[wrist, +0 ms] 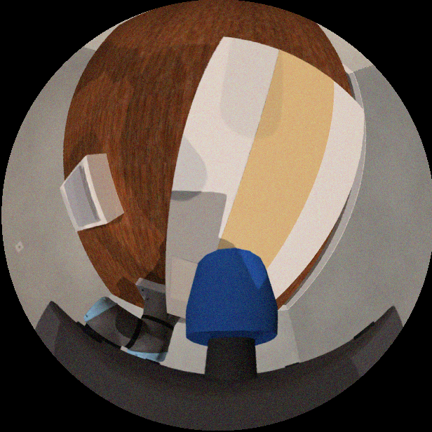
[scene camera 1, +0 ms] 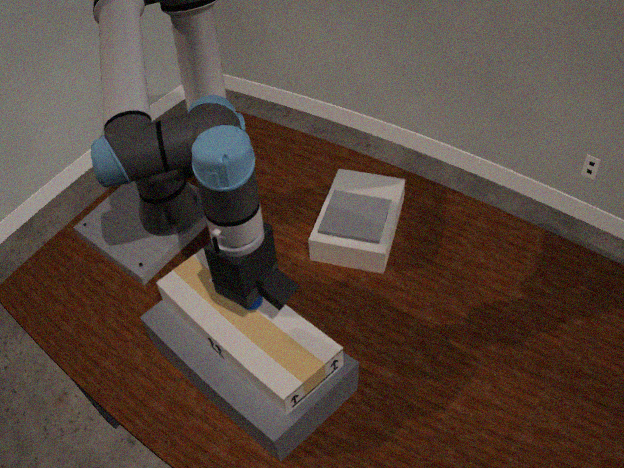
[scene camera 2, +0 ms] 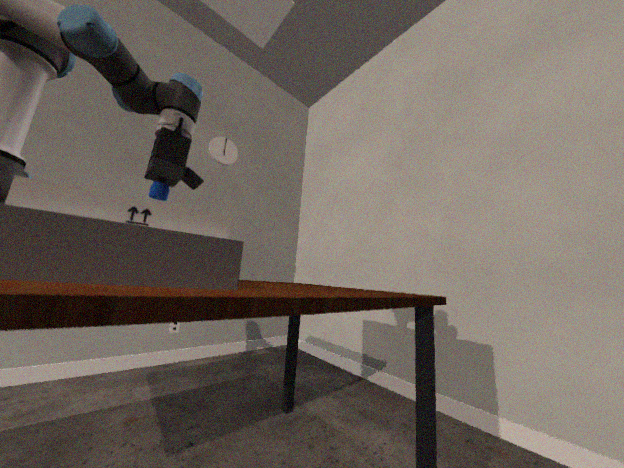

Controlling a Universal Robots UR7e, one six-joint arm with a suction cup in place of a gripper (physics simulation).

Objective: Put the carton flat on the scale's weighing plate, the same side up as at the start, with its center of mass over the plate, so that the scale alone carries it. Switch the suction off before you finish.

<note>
I see my suction cup [wrist: 231, 296], a white carton [scene camera 1: 286, 358] and a white scale [scene camera 1: 356, 226].
The white carton also shows in the wrist view [wrist: 270, 148]. The white scale is seen too in the wrist view [wrist: 90, 198]. Scene camera 2 does not show the white scale, which is hidden by a grey block.
</note>
